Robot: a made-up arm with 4 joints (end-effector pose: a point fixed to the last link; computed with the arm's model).
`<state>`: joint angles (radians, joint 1 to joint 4).
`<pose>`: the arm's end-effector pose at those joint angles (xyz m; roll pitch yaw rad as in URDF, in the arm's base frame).
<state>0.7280 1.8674 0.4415 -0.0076</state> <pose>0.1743 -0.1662 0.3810 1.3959 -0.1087 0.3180</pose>
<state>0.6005 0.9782 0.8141 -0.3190</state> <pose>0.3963 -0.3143 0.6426 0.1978 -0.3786 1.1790</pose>
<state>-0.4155 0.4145 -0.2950 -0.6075</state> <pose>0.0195 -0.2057 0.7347 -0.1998 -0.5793 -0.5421</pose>
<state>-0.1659 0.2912 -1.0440 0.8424</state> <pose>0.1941 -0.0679 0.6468 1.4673 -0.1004 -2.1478</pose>
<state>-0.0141 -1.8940 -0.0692 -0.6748</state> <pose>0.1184 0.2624 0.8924 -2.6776 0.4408 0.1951</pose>
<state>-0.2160 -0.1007 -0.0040 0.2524</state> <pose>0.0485 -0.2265 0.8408 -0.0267 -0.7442 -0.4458</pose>
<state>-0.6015 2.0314 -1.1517 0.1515</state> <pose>0.2350 0.0788 0.6530 0.3251 1.2639 -2.7097</pose>
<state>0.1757 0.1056 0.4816 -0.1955</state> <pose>0.2099 -0.3076 0.9160 -0.4481 -0.2076 0.6311</pose>
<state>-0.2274 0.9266 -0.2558 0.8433</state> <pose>0.0879 -0.1026 0.5654 1.3490 0.2788 -1.4442</pose>
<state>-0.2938 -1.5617 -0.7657 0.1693</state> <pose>0.1231 0.0260 0.8795 -2.1353 -0.6657 1.1026</pose>
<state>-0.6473 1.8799 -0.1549 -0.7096</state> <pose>0.1321 0.0016 0.4386 1.2450 -0.1323 -1.0975</pose>
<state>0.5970 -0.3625 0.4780 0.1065</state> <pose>0.2562 -0.1514 1.0347 -0.7133 -0.0689 0.9474</pose>
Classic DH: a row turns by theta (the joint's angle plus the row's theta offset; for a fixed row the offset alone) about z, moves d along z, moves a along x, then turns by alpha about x. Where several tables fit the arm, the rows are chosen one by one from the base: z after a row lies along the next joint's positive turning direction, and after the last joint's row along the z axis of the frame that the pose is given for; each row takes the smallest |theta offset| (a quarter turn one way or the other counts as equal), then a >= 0, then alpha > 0; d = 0 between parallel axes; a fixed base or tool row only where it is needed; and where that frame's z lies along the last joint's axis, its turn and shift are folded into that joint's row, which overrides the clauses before.
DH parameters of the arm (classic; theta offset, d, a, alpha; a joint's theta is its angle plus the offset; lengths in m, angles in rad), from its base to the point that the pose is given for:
base (fixed): 1.0861 1.2759 0.0505 -0.2971
joint 1: 0.5034 -0.5759 0.0471 1.8328
joint 2: -0.6687 0.0982 -0.2171 -1.8439
joint 3: -0.1237 -0.1282 -0.0159 2.2803
joint 4: 0.7092 -0.1885 -0.0962 -2.4934
tool (fixed): -1.3415 0.001 0 0

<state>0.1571 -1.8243 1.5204 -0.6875</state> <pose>0.2976 0.3817 0.8678 2.7441 0.6537 -1.5621</pose>
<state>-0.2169 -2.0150 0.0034 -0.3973</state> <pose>0.1704 0.2769 0.8991 -2.5095 0.3865 0.1278</pose>
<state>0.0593 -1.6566 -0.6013 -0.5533</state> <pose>0.0863 0.1247 0.8924 -2.3929 0.0010 0.8468</pose>
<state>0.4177 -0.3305 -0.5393 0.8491</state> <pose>0.1720 -0.1463 0.7759 1.0383 -1.0222 -0.9465</pose>
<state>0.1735 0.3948 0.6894 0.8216</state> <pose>0.1882 -0.3512 0.7635 0.6293 -0.1790 -0.0957</pose>
